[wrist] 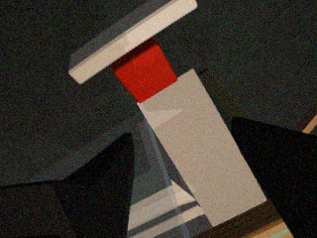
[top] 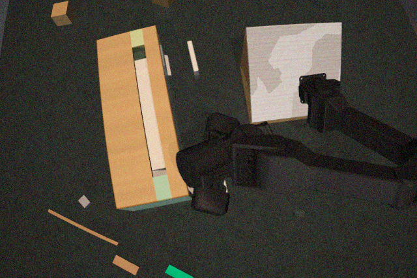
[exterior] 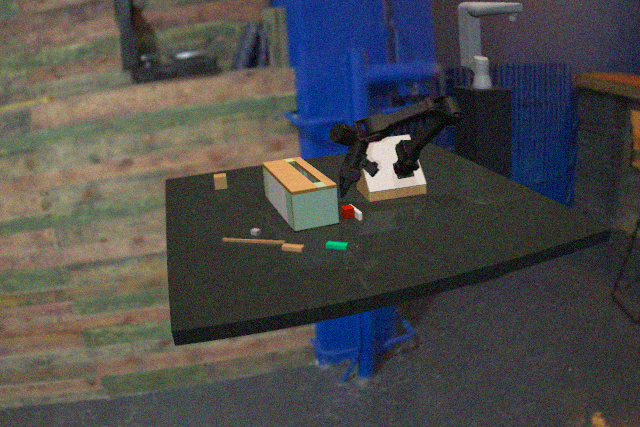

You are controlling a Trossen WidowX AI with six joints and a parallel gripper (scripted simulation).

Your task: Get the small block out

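Right now my gripper tip is 20 mm past the red block and 60 mm above it. The rest, counted from my gripper tip: box (70 mm ahead, 150 mm to the right, 10 mm below); green block (90 mm ahead, 210 mm to the left, 70 mm below); tan tile (200 mm ahead, 180 mm to the left, 70 mm below).
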